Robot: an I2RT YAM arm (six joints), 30 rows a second.
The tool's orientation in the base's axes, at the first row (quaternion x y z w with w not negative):
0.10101, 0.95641, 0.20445, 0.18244
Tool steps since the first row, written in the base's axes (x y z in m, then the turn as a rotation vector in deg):
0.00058, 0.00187, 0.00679, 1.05, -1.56, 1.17
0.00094, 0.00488, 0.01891, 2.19, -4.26, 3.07
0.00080, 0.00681, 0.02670, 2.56, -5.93, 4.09
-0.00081, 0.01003, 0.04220, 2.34, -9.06, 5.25
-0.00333, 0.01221, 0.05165, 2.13, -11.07, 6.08
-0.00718, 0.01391, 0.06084, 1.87, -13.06, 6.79
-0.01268, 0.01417, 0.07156, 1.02, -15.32, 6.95
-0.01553, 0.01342, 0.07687, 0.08, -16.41, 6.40
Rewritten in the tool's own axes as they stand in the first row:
-0.00212, 0.00465, -0.00488, -1.74, -0.77, -1.14
-0.00537, 0.01258, -0.01397, -4.08, -2.24, -3.26
-0.00712, 0.01762, -0.01997, -5.18, -3.26, -4.58
-0.00956, 0.02695, -0.03263, -6.18, -5.59, -6.76
-0.00958, 0.03265, -0.04087, -6.78, -7.06, -8.26
-0.00844, 0.03765, -0.04958, -7.29, -8.57, -9.67
-0.00664, 0.04181, -0.06074, -7.17, -10.63, -10.93
-0.00588, 0.04308, -0.06663, -6.44, -11.96, -11.22

